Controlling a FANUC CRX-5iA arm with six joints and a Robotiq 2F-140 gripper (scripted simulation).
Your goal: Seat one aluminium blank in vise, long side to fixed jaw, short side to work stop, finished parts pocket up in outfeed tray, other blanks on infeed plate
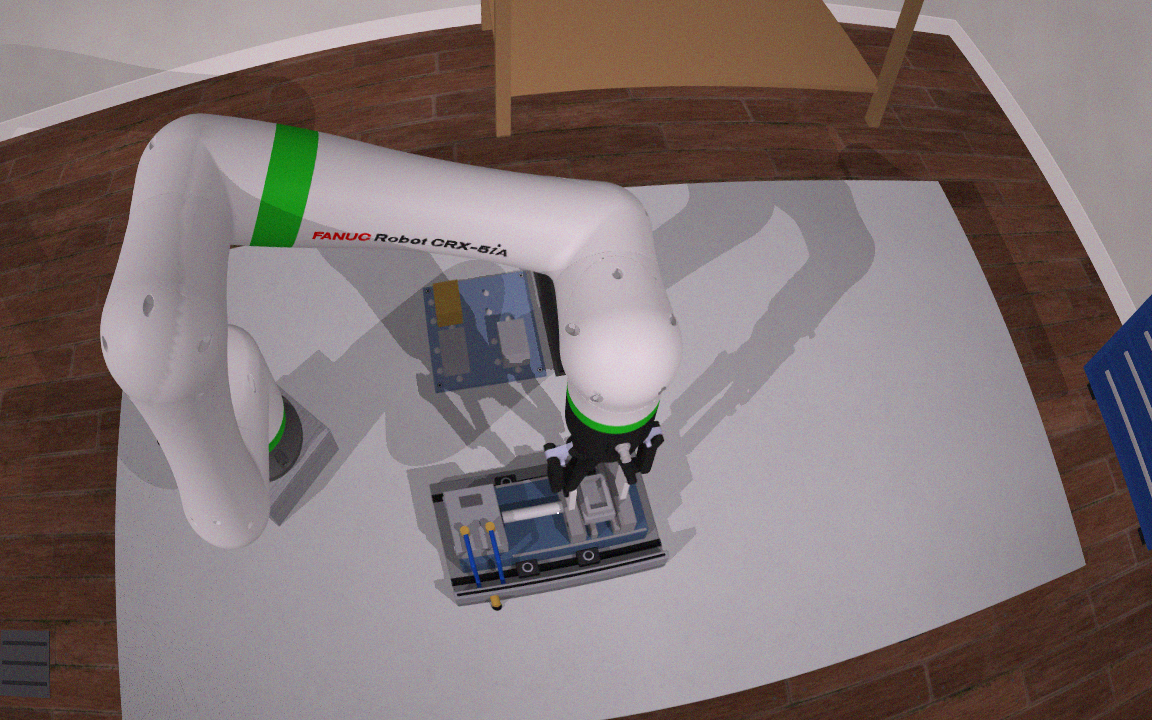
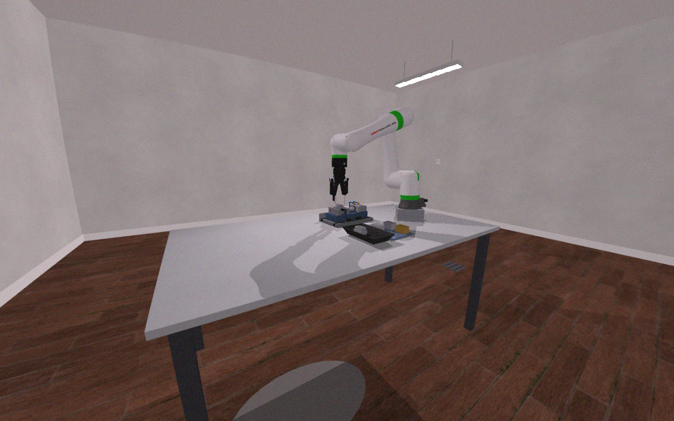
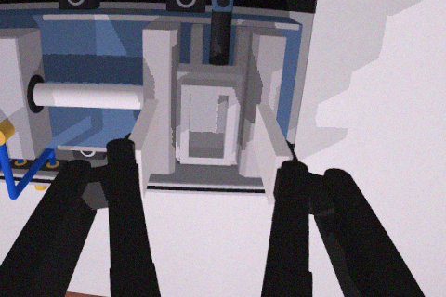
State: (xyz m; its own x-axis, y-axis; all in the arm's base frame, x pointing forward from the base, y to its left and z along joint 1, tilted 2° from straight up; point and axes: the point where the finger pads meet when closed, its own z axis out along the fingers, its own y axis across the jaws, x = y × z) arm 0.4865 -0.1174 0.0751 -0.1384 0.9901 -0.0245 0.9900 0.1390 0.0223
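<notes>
My hand is 30 mm past the moving jaw and 60 mm above it. The rest, counted from my hand: fixed jaw 30 mm ahead, 10 mm to the left, 60 mm below; white piston rod 80 mm behind, 10 mm to the right, 60 mm below; dark work stop rod 50 mm to the left, 50 mm below.
</notes>
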